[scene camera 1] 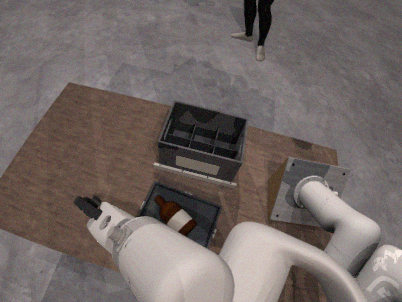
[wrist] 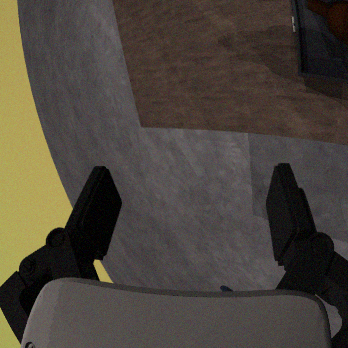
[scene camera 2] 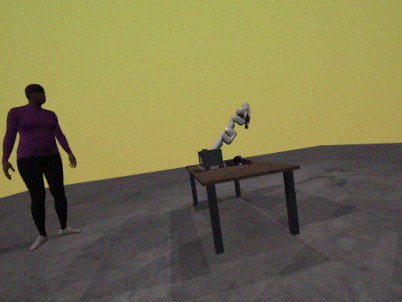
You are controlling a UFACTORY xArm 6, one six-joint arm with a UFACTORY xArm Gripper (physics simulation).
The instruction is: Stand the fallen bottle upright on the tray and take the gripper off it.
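Pixels of known places: gripper, fingertip midpoint: [wrist: 190, 183] [scene camera 2: 247, 125]; arm's base at its link origin: [scene camera 1: 310, 192] [scene camera 2: 210, 154].
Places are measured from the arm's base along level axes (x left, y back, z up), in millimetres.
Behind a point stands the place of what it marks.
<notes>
A brown bottle [scene camera 1: 170, 210] {x 97, y -466, z -34 mm} [wrist: 339, 16] {x 89, y -475, z -36 mm} with a pale label lies on its side on the dark tray [scene camera 1: 202, 206] {x 49, y -360, z -108 mm} [wrist: 316, 56] {x 139, y -545, z -108 mm}. Its neck points to the upper left in the scene camera 1 view. In the wrist view, part of the bottle and tray shows at the top right corner. In the scene camera 2 view the bottle [scene camera 2: 237, 159] {x 83, y -497, z -65 mm} is small and dark. My gripper [scene camera 1: 88, 206] [scene camera 2: 246, 125] {x 203, y -558, z 250 mm} [wrist: 190, 183] {x 203, y -558, z 250 mm} is open, with nothing between its fingers. It hangs high in the air, off to the side of the tray and apart from the bottle.
A dark crate [scene camera 1: 227, 170] {x -53, y -294, z -8 mm} [scene camera 2: 212, 159] {x -184, y -518, z -23 mm} with compartments stands on the wooden table [scene camera 1: 100, 140] {x -170, y -789, z -113 mm} [scene camera 2: 250, 172] {x -116, y -1038, z -113 mm} [wrist: 200, 75] {x 117, y -828, z -113 mm}, beside the tray. A thin pale strip [scene camera 1: 195, 175] {x -57, y -396, z -85 mm} lies between crate and tray. A person [scene camera 1: 264, 25] [scene camera 2: 40, 135] stands on the floor away from the table.
</notes>
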